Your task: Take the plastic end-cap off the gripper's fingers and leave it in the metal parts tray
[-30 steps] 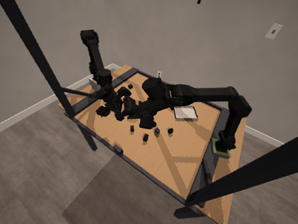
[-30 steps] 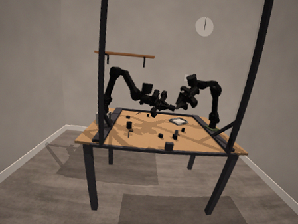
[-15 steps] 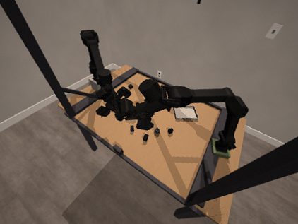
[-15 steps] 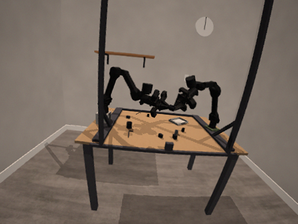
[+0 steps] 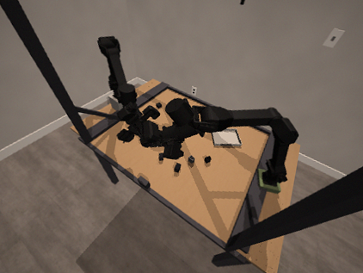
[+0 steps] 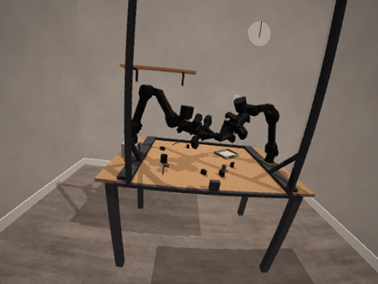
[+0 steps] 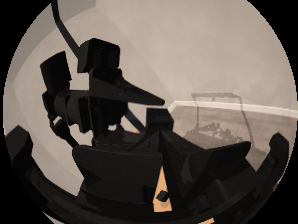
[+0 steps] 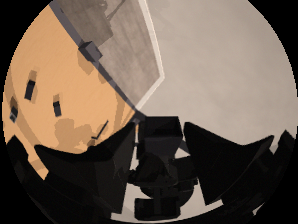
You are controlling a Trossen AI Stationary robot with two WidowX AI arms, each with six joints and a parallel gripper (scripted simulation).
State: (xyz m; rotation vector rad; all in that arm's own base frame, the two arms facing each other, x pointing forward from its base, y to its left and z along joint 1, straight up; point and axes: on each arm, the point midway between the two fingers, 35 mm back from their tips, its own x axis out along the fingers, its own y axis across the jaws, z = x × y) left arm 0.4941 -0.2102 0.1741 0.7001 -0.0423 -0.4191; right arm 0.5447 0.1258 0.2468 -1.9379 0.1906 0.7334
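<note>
Now: right hand 45 cm short of the metal parts tray, 19 cm to the left of it and 27 cm above it. Round my right hand: cylinder (23 cm ahead, 29 cm to the left, 26 cm below); then plastic end-cap (1 cm behind, 3 cm to the left, 1 cm below).
</note>
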